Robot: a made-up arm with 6 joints. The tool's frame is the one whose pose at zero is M.
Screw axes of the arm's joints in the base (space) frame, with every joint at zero. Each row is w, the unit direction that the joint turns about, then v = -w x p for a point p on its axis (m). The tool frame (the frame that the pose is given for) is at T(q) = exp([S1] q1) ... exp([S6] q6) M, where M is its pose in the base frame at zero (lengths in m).
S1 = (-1, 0, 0, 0, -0.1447, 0)
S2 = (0, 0, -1, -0.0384, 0.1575, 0)
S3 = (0, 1, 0, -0.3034, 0, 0.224)
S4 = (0, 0, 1, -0.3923, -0.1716, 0)
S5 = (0, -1, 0, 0.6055, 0, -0.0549)
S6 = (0, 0, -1, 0.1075, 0.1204, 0)
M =
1 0 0 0.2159
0 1 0 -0.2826
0 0 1 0.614
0 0 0 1
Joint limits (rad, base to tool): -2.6..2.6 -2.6..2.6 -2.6..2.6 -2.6..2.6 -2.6..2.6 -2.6..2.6
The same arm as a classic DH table. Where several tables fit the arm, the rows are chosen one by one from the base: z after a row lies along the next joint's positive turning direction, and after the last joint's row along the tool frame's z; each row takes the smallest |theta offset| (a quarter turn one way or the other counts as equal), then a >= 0, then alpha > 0; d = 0 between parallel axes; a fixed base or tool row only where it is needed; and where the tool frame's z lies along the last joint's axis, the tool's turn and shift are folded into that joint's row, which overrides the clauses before.
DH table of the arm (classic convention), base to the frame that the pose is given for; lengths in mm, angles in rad. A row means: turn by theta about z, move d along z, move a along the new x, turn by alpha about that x. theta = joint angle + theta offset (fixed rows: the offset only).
base (fixed): a 0; alpha 1.5708; d 144.7; theta_offset -1.5708
joint 1: a -38.4; alpha 1.5708; d -157.5; theta_offset 0
joint 2: a 66.5; alpha 1.5708; d -158.7; theta_offset -1.5708
joint 3: a -52.4; alpha 1.5708; d -430.7; theta_offset 0
joint 4: a -116.7; alpha 1.5708; d 302.1; theta_offset 0
joint 5: a 65.5; alpha 1.5708; d -284.8; theta_offset 0
joint 6: a 199.4; alpha 3.1416; d 0; theta_offset 1.0715
tool (fixed): a 0; alpha 0; d 8.5; theta_offset 1.0715
Joint limits (rad, base to tool): -2.6..2.6 -2.6..2.6 -2.6..2.6 -2.6..2.6 -2.6..2.6 -2.6..2.6

